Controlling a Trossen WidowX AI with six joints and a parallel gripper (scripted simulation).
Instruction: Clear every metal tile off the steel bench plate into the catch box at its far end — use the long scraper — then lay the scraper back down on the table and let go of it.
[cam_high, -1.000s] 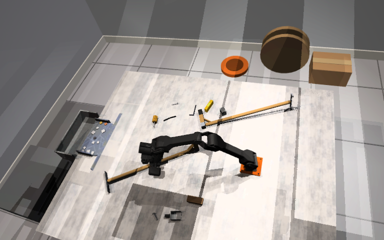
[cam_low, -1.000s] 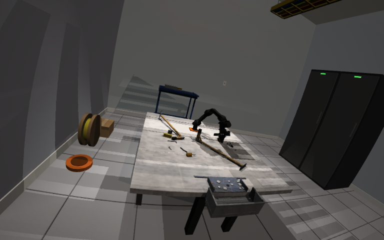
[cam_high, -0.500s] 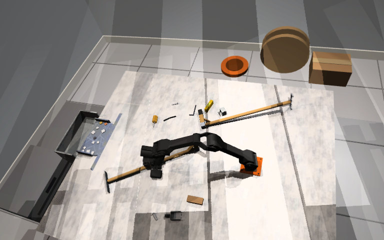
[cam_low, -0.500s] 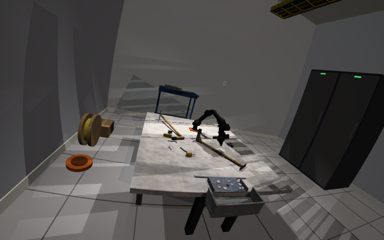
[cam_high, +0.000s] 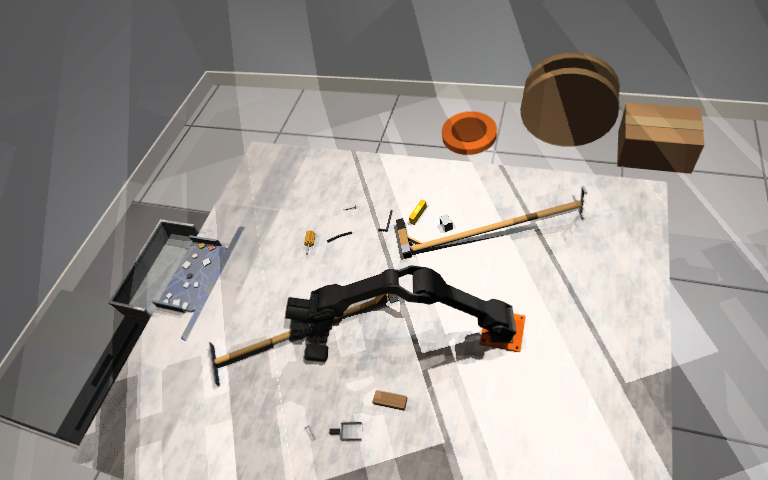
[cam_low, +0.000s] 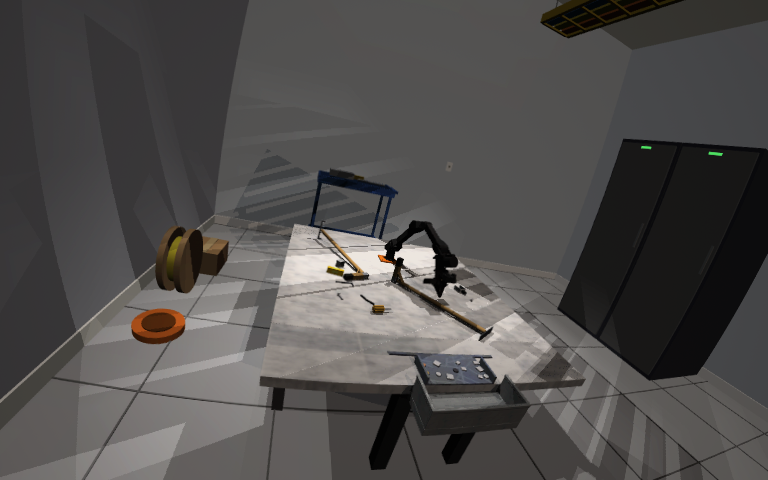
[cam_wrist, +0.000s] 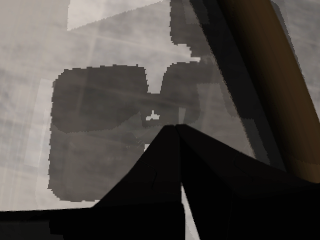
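Right now the long scraper is 4 cm ahead of my gripper tip, 4 cm to the right of it and 3 cm above it. From my gripper tip the other things lie so: wooden block 24 cm behind, 16 cm to the left, 2 cm below; then yellow-handled tool 9 cm ahead, 37 cm to the right, 1 cm below; then small grey device 12 cm behind, 25 cm to the left, 2 cm below.
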